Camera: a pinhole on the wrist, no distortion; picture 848 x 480 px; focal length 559.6 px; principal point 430.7 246.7 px. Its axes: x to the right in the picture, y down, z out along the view. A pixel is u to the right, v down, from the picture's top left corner.
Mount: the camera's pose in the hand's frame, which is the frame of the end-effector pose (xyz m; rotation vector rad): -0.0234 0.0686 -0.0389 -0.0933 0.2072 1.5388
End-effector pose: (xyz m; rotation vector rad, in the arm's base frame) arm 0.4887 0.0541 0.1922 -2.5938 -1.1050 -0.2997
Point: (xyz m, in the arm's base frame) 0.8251 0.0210 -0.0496
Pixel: 755 28
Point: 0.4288 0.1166 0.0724
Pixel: outside the picture
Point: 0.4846 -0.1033 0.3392
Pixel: behind the camera
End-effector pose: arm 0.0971 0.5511 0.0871 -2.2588 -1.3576 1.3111
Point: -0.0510 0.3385 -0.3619
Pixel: 560 190
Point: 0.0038 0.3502 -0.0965
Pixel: 501 380
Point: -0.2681 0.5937 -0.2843
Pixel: 207 57
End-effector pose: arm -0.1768 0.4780 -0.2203 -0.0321 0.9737 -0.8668
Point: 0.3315 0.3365 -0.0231
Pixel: 401 182
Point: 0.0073 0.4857 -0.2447
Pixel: 535 15
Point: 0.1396 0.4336 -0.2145
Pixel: 508 52
